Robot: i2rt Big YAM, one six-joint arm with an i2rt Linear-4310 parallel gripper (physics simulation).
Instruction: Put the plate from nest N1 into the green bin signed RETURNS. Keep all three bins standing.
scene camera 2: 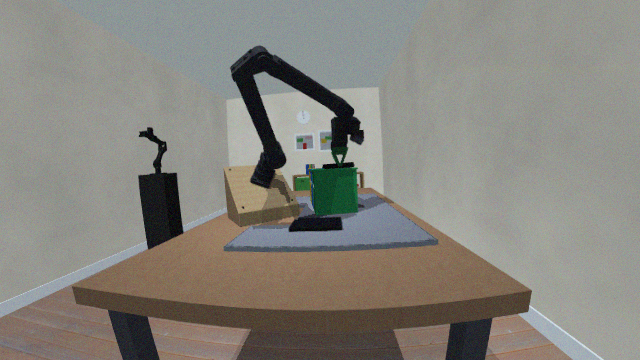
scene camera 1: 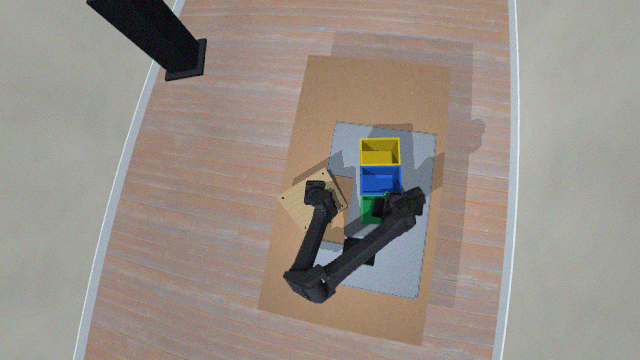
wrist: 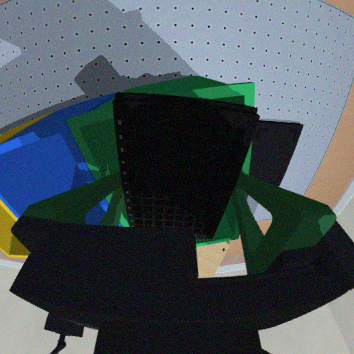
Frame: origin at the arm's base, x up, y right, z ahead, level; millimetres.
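Seen in the pictures: gripper, fingertip midpoint: [scene camera 2: 339,167] [wrist: 177,175]; arm's base, origin of the base link: [scene camera 2: 262,177] [scene camera 1: 314,192].
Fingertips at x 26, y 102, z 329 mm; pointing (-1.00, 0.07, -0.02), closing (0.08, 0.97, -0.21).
Observation:
Pixels of each thing's top centre, then the offset from my fingertips to it. "spot": a spot on its surface instead. Level surfaces: height alone.
- green bin, middle of its top: [wrist: 178,198] [scene camera 2: 332,168] [scene camera 1: 381,209] dx -4, dy -6, dz -29 mm
- black plate, middle of its top: [wrist: 178,196] [scene camera 2: 338,162] [scene camera 1: 388,209] dx +19, dy -2, dz -4 mm
- blue bin, middle of its top: [wrist: 58,216] [scene camera 1: 380,179] dx -4, dy -137, dz -21 mm
- yellow bin, middle of its top: [scene camera 1: 380,151] dx -4, dy -268, dz -14 mm
- flat black piece, surface spot: [wrist: 275,150] [scene camera 2: 322,222] spot: dx -172, dy +201, dz -117 mm
- grey perforated mat, its level: dx -184 mm
My gripper [scene camera 2: 339,159] [wrist: 177,175], with green fingers, points down over the green bin [scene camera 1: 367,214] [scene camera 2: 335,192] [wrist: 90,137] and is shut on the black plate [scene camera 2: 345,165] [wrist: 185,145]. The plate lies about level at the bin's rim, inside its outline in the wrist view; whether it touches the walls cannot be told. The green bin stands upright beside the blue bin [scene camera 1: 381,180] [wrist: 37,167], with the yellow bin [scene camera 1: 380,151] [wrist: 11,241] beyond; both stand. The arm hides part of the green bin in scene camera 1. Signs are not readable.
A flat black piece [scene camera 1: 369,255] [scene camera 2: 316,224] [wrist: 275,150] lies on the grey perforated mat [scene camera 1: 400,280] [scene camera 2: 390,235] [wrist: 225,50] near the green bin. A sloped wooden block [scene camera 1: 300,210] [scene camera 2: 250,195] stands by the arm's base. A black pedestal [scene camera 2: 161,207] stands off the table.

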